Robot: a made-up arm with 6 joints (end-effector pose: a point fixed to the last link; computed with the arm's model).
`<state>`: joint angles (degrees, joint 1 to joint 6).
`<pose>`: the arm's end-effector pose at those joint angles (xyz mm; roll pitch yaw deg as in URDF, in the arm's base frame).
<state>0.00 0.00 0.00 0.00 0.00 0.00</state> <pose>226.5 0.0 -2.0 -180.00 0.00 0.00</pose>
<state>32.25 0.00 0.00 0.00 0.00 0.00</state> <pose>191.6 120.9 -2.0 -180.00 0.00 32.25</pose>
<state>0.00 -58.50 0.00 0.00 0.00 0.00</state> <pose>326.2 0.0 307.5 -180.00 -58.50 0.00</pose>
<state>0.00 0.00 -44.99 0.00 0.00 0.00</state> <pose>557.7 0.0 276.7 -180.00 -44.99 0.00</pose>
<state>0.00 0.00 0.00 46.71 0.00 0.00</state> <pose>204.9 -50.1 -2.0 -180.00 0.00 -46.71</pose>
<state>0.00 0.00 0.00 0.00 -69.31 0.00</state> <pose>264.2 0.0 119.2 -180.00 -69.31 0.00</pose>
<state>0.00 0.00 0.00 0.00 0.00 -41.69</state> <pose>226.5 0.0 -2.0 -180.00 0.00 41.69</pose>
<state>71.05 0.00 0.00 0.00 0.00 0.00</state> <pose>73.6 214.2 -2.0 -180.00 0.00 71.05</pose>
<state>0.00 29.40 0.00 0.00 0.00 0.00</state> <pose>77.7 0.0 -81.8 -180.00 29.40 0.00</pose>
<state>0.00 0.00 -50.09 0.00 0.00 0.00</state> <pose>578.8 0.0 322.4 -180.00 -50.09 0.00</pose>
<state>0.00 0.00 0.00 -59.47 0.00 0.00</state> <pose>192.7 59.3 -2.0 -180.00 0.00 59.47</pose>
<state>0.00 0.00 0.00 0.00 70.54 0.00</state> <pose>97.8 0.0 -8.3 -180.00 70.54 0.00</pose>
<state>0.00 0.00 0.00 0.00 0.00 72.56</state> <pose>226.5 0.0 -2.0 -180.00 0.00 -72.56</pose>
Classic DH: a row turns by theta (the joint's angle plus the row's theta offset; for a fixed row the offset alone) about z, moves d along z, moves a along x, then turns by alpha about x. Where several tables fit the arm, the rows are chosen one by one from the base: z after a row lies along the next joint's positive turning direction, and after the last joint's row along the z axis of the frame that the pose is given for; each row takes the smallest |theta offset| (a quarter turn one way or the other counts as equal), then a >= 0, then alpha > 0; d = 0 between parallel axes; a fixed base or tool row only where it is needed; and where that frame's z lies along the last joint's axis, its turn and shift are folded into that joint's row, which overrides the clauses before.
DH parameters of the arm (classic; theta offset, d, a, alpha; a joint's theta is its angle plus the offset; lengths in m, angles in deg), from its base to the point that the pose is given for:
joint 1: 0 0.2418 0 -90
joint 2: -79.34 0 0.3006 0
joint 3: 79.34 0 0.1021 -90
joint 4: 0 0.4514 0 90
joint 5: 0 0 0.0688 -90
joint 6: 0 0.0878 0 0

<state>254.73 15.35 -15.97 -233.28 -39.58 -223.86</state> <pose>-130.1 -144.8 37.1 -150.87 27.50 -1.03</pose>
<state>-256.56 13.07 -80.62 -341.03 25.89 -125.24</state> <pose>-152.1 669.4 417.9 136.87 6.44 -147.84</pose>
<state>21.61 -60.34 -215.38 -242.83 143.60 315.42</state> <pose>-624.3 -144.4 243.9 119.68 67.51 171.91</pose>
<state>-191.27 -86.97 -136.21 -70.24 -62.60 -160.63</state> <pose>654.8 -235.7 531.8 69.99 -67.64 39.91</pose>
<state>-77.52 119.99 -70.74 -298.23 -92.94 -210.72</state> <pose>-65.0 -49.4 -308.4 -109.50 13.61 119.25</pose>
